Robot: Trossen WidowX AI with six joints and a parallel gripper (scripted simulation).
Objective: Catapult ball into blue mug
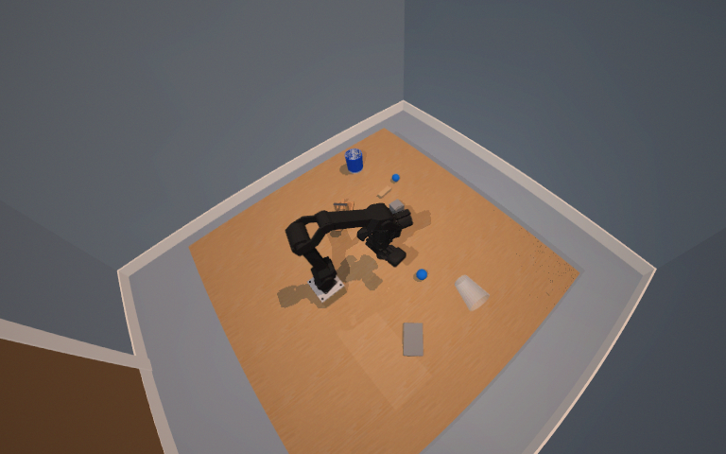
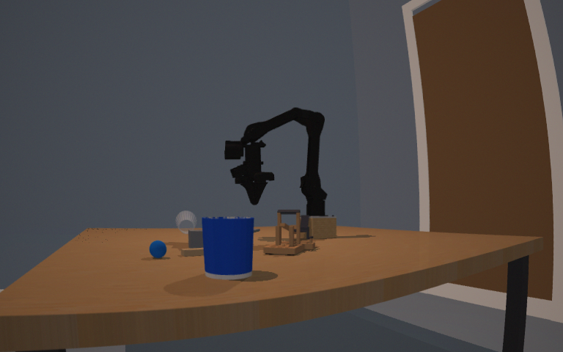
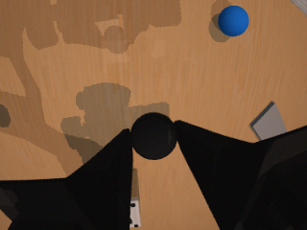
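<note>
The wooden catapult lies 6 cm ahead of my gripper tip, 31 cm to the left of it and 8 cm below it. Round my gripper tip: ball (1 cm above); then grey cube (28 cm ahead, 14 cm to the left, 11 cm below); then flat grey slab (14 cm behind, 27 cm to the right, 13 cm below).
</note>
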